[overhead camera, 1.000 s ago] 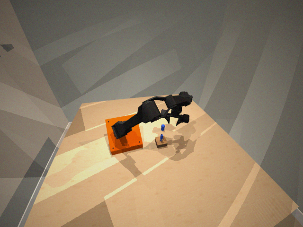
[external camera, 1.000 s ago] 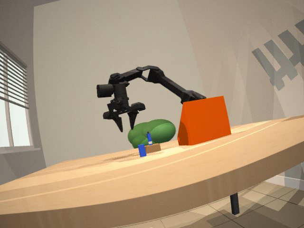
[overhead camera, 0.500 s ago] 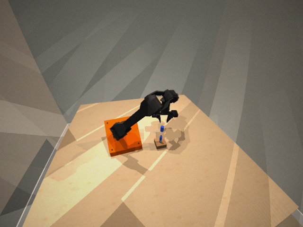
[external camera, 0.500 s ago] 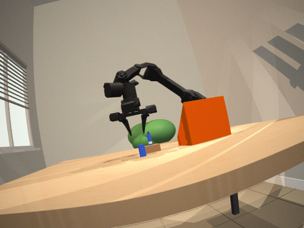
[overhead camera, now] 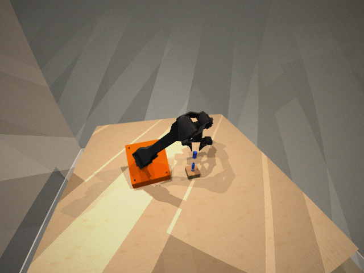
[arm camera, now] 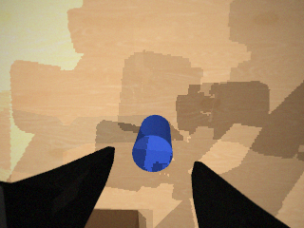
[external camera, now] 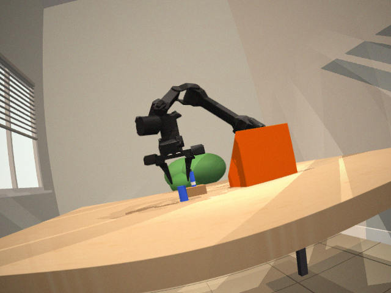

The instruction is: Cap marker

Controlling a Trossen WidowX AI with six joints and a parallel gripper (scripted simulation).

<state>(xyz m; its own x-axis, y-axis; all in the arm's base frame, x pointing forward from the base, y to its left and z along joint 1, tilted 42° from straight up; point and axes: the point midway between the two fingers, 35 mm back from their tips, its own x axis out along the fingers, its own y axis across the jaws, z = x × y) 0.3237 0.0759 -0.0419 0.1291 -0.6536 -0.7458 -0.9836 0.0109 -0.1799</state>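
My gripper tip is 30 mm above the blue cap. Also, from my gripper tip: wooden holder block 130 mm to the right, 50 mm behind, 40 mm below.
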